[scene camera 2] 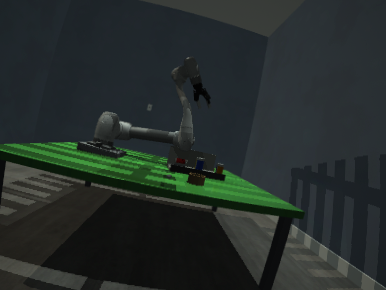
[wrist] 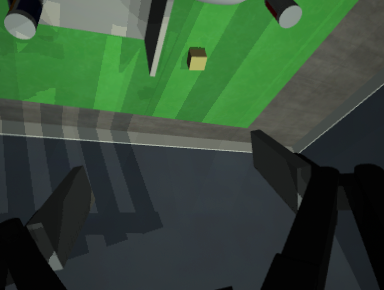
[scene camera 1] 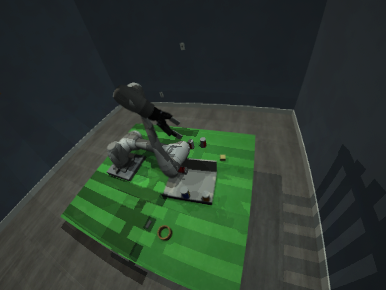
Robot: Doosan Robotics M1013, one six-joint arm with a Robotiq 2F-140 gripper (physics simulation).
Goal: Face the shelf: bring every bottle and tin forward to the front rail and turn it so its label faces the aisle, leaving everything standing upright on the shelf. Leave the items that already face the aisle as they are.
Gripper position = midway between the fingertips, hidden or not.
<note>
My gripper (wrist: 171, 165) is open, with nothing in its grasp. Also in view: a grey shelf (scene camera 1: 201, 176).
The grey shelf is seen too in scene camera 2 (scene camera 2: 175, 152) and in the wrist view (wrist: 151, 28).
</note>
